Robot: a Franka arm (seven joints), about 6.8 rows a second.
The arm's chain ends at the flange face. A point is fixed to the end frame.
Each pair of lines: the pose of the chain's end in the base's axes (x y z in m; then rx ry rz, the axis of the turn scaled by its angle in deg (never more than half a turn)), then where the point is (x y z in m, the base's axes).
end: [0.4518 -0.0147 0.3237 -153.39 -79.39 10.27]
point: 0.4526 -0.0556 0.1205
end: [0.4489 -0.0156 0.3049 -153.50 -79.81 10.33]
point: 0.4503 -0.0574 0.1018
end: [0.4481 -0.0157 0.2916 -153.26 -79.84 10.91]
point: 0.4481 -0.0576 0.0886
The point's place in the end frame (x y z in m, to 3 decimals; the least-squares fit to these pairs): -0.023 0.057 0.198
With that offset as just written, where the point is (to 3 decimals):
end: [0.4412 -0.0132 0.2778 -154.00 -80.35 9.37]
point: 0.446 -0.056 0.075
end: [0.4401 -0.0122 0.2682 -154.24 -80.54 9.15]
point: 0.446 -0.056 0.066
